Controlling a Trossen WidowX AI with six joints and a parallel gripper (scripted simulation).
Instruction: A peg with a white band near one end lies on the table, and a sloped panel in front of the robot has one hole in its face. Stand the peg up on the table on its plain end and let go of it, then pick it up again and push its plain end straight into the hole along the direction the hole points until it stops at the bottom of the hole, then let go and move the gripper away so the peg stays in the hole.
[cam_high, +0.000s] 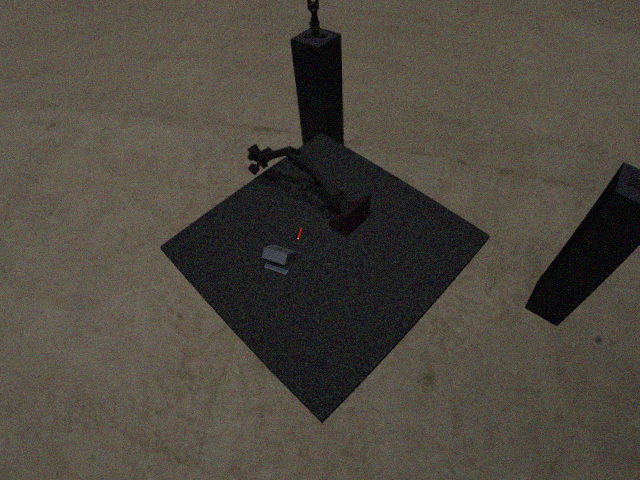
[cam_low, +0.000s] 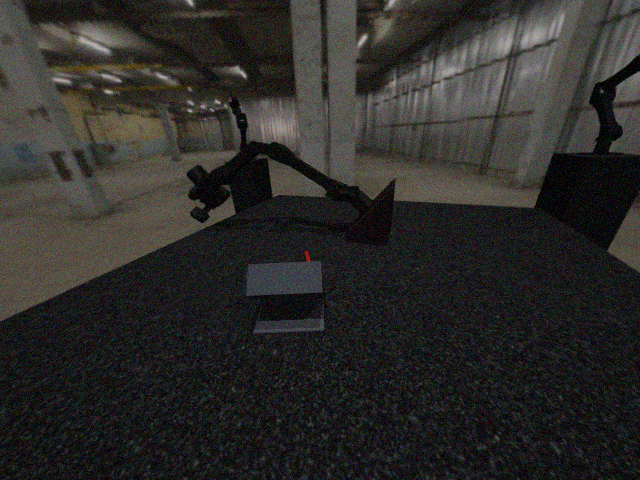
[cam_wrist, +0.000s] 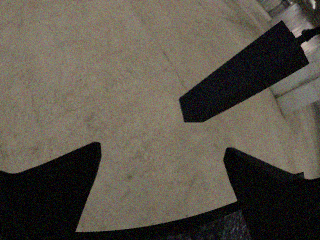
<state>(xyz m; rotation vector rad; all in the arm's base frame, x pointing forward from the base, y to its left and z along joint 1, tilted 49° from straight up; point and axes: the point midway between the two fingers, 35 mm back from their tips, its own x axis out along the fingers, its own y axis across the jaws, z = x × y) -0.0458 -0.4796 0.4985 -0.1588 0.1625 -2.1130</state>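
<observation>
The red peg lies 570 mm to the left of my gripper tip, 310 mm ahead of it and 20 mm below it. The rest, counted from my gripper tip: sloped panel (590 mm to the left, 480 mm ahead, 30 mm above); grey base (600 mm to the left, 500 mm ahead, 30 mm below).
</observation>
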